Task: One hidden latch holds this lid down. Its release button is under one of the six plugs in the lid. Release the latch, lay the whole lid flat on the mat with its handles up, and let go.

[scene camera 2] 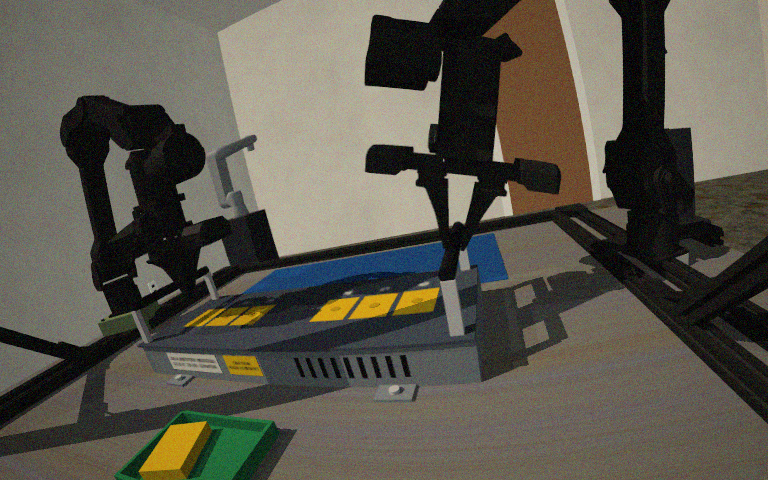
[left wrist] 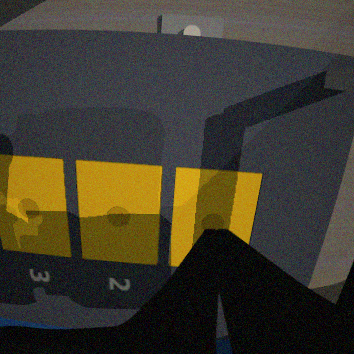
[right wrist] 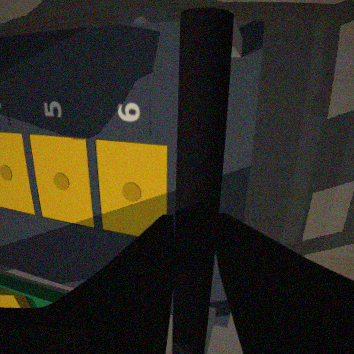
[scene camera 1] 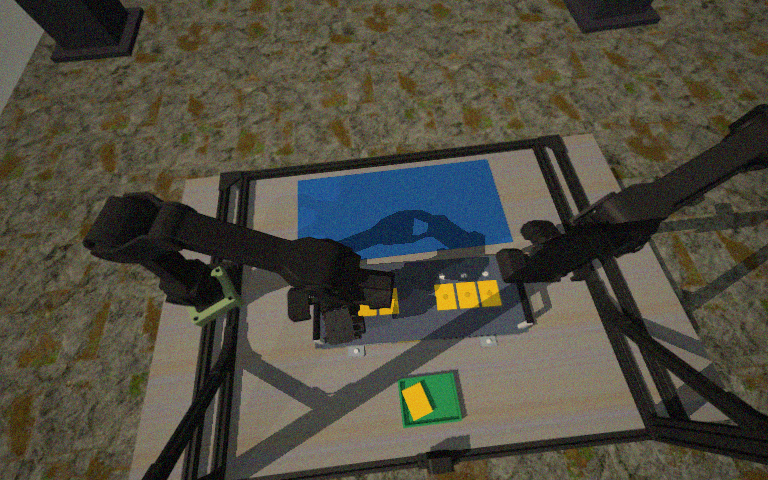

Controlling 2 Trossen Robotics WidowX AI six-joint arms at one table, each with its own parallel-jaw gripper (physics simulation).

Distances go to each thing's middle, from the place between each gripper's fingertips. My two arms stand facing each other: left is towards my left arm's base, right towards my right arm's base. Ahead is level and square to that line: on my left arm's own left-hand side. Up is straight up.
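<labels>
My right hand is 7 cm above the grey box (scene camera 2: 396, 372) and 21 cm to the right of it. Counting from that right hand, the green tray (scene camera 2: 234, 440) is 22 cm to the left, 21 cm behind and 9 cm below, and then there's the blue mat (scene camera 1: 389, 213), which is 26 cm ahead, 21 cm to the left and 10 cm below.
As for my left hand, it's 16 cm to the left of the grey box, 7 cm above it and 1 cm short of it. From my left hand you'd find the green tray 15 cm to the right, 20 cm behind and 8 cm below, and the blue mat 16 cm to the right, 27 cm ahead and 9 cm below.
</labels>
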